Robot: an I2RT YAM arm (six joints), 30 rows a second.
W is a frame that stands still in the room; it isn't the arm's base.
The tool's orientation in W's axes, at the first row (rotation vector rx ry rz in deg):
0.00, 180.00, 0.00
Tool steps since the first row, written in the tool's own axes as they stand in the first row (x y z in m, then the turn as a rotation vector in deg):
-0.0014, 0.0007, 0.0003, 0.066, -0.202, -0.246
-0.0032, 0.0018, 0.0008, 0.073, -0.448, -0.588
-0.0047, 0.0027, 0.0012, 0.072, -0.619, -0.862
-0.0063, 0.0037, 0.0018, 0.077, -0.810, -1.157
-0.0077, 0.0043, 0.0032, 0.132, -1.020, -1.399
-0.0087, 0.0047, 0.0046, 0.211, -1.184, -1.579
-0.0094, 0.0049, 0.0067, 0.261, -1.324, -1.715
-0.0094, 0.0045, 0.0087, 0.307, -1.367, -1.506
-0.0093, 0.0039, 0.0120, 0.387, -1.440, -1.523
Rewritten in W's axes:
0.0014, 0.0007, -0.0003, -0.066, -0.202, 0.246
0.0032, 0.0018, -0.0008, -0.073, -0.448, 0.588
0.0047, 0.0027, -0.0012, -0.072, -0.619, 0.862
0.0063, 0.0037, -0.0018, -0.077, -0.810, 1.157
0.0077, 0.0043, -0.0032, -0.132, -1.020, 1.399
0.0087, 0.0047, -0.0046, -0.211, -1.184, 1.579
0.0094, 0.0049, -0.0067, -0.261, -1.324, 1.715
0.0094, 0.0045, -0.0087, -0.307, -1.367, 1.506
0.0093, 0.0039, -0.0120, -0.387, -1.440, 1.523

